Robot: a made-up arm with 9 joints. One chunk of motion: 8 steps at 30 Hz.
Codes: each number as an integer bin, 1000 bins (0 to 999) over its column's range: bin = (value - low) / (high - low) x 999, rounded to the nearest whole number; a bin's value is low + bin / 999 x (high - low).
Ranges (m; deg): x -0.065..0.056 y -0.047..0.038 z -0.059..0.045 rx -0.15..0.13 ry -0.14..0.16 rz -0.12..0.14
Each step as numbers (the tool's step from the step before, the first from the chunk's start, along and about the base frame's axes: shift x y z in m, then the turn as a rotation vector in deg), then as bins.
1 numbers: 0.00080 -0.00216 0.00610 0.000 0.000 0.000
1 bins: 543 527 625 535 466 461
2 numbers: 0.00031 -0.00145 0.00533 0.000 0.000 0.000
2 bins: 539 535 618 535 466 461
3 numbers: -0.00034 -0.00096 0.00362 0.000 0.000 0.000
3 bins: 534 541 602 535 466 461
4 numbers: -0.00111 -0.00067 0.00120 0.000 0.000 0.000
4 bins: 527 545 578 535 466 461
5 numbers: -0.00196 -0.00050 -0.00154 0.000 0.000 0.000
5 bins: 520 547 552 535 466 461
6 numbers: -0.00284 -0.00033 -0.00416 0.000 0.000 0.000
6 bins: 513 549 527 535 466 461
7 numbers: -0.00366 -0.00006 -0.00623 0.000 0.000 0.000
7 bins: 506 552 507 535 466 461
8 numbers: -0.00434 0.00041 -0.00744 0.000 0.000 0.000
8 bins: 501 557 495 535 466 461
